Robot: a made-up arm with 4 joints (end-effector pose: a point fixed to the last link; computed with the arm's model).
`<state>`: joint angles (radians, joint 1 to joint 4).
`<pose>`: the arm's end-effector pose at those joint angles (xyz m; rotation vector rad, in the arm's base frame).
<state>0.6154 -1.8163 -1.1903 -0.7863</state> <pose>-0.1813 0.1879 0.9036 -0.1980 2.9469 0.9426</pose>
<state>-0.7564 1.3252 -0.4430 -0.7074</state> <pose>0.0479 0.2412 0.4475 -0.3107 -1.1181 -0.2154</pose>
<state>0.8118 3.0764 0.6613 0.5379</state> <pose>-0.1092 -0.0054 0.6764 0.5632 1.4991 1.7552</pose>
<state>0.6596 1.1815 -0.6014 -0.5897</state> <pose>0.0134 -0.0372 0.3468 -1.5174 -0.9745 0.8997</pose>
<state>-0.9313 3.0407 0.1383 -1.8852</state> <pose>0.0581 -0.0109 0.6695 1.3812 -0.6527 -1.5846</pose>
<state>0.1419 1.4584 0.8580 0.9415</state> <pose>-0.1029 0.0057 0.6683 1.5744 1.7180 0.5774</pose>
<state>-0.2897 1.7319 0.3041 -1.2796</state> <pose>0.0626 0.0867 0.4813 -0.3906 -0.8808 -0.9676</pose>
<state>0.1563 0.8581 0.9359 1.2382</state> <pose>-0.0902 0.0600 0.6722 1.2967 1.7970 -0.2180</pose>
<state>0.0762 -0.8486 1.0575 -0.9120</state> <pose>-0.0389 -0.0713 0.6111 -2.0146 -0.6305 1.0092</pose>
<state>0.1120 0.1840 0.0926 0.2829</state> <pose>-0.0261 -0.0047 0.4332 -1.2849 -1.6630 1.1796</pose>
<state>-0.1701 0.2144 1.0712 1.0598</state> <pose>-0.0555 0.0386 0.6713 1.4001 2.2142 -0.4697</pose>
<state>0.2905 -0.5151 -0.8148 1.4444</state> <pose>-0.3085 -0.0035 0.4534 0.1913 -1.1893 1.4903</pose>
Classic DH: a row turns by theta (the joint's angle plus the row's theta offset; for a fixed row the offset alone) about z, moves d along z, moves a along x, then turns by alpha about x. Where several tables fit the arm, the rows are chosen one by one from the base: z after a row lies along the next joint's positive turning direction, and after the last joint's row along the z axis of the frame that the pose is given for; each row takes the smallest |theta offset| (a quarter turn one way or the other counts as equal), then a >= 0, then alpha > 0; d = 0 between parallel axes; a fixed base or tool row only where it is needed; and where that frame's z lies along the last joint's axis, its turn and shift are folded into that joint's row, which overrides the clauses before.
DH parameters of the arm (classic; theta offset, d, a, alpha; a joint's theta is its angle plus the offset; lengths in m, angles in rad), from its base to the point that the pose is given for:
base (fixed): 1.5708 0.5633 0.0733 -1.5708
joint 1: 1.4028 0.1212 -0.0232 -2.1941
joint 2: -0.2828 -0.206 0.0442 0.6426
joint 3: 1.479 0.2506 0.1275 -1.2455
joint 4: -1.4651 -0.1271 0.0597 1.8738
tool (fixed): -2.8001 -0.0924 0 0

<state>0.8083 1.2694 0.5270 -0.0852</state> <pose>0.0233 0.0106 0.6339 -1.9984 -2.3657 0.1452</pose>
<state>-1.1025 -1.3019 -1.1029 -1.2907</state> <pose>-0.2717 -0.2264 0.5425 -0.5259 0.9921 2.5675</pose>
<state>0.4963 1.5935 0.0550 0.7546</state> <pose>0.0500 0.1086 0.6061 1.2569 2.4960 -0.1432</pose>
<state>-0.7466 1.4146 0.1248 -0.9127</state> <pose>0.0580 0.1368 0.4619 -0.3675 -0.8900 -0.8042</pose>
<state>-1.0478 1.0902 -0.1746 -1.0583</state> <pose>-0.0078 0.2462 0.4485 -0.0777 -0.6770 -0.2616</pose>
